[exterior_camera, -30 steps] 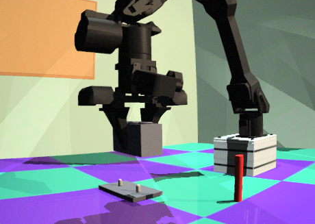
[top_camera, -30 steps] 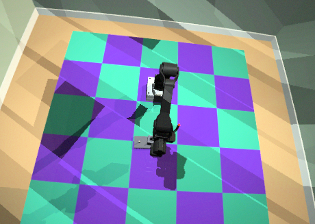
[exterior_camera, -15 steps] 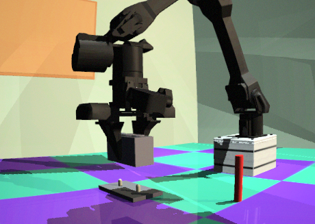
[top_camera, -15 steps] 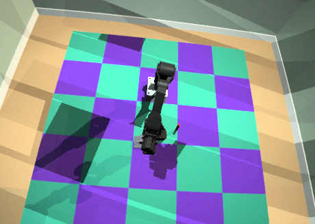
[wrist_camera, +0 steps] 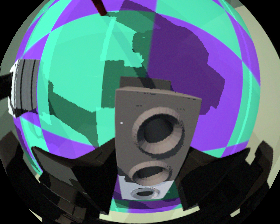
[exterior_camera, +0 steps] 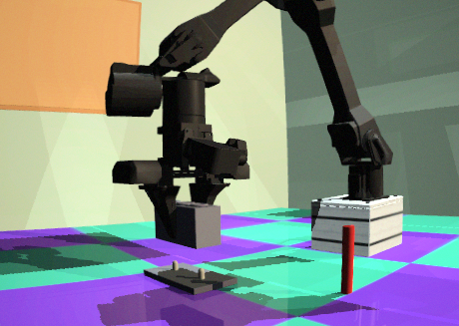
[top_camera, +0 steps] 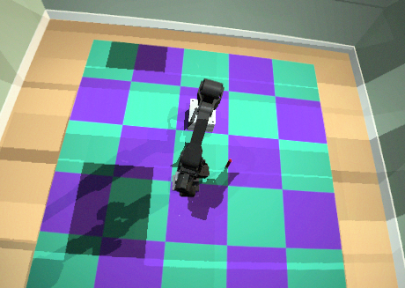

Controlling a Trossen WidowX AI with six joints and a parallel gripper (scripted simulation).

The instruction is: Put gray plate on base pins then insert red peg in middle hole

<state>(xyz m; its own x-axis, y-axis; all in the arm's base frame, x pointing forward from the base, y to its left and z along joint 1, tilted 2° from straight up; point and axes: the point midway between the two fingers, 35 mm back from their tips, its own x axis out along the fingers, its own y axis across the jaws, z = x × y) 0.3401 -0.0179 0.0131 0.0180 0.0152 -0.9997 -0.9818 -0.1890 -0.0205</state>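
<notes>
Now: gripper tip 50 mm above the gray base. Round my gripper tip: gray plate 30 mm above; then red peg 120 mm behind, 170 mm to the left, 20 mm below.
</notes>
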